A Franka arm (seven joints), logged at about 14 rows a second.
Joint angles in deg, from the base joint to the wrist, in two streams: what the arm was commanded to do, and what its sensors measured. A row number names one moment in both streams.
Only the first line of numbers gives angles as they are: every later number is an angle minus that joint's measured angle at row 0.
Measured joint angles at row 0: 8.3 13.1 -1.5 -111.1 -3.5 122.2 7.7
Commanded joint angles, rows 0 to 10: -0.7 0.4 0.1 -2.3 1.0 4.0 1.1; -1.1 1.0 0.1 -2.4 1.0 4.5 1.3; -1.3 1.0 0.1 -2.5 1.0 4.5 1.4; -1.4 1.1 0.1 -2.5 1.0 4.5 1.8; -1.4 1.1 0.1 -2.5 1.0 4.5 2.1; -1.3 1.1 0.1 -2.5 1.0 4.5 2.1; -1.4 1.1 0.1 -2.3 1.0 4.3 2.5; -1.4 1.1 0.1 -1.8 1.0 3.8 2.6; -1.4 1.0 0.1 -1.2 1.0 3.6 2.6; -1.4 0.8 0.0 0.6 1.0 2.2 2.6; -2.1 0.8 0.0 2.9 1.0 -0.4 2.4
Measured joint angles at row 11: -0.8 1.7 -0.5 -0.2 0.1 2.9 2.2
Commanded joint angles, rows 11 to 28: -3.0 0.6 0.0 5.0 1.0 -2.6 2.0; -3.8 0.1 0.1 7.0 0.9 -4.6 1.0; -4.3 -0.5 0.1 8.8 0.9 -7.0 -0.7; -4.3 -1.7 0.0 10.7 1.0 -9.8 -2.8; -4.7 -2.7 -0.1 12.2 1.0 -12.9 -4.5; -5.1 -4.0 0.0 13.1 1.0 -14.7 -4.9; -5.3 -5.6 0.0 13.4 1.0 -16.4 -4.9; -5.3 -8.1 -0.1 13.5 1.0 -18.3 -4.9; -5.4 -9.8 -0.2 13.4 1.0 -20.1 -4.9; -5.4 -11.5 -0.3 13.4 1.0 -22.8 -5.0; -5.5 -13.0 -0.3 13.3 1.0 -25.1 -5.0; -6.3 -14.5 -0.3 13.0 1.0 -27.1 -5.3; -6.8 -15.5 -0.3 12.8 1.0 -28.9 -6.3; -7.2 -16.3 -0.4 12.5 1.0 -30.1 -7.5; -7.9 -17.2 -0.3 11.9 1.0 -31.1 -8.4; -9.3 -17.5 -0.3 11.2 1.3 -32.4 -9.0; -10.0 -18.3 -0.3 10.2 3.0 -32.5 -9.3; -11.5 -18.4 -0.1 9.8 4.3 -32.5 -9.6
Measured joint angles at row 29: -8.9 -16.6 -0.7 12.4 1.6 -32.0 -8.1
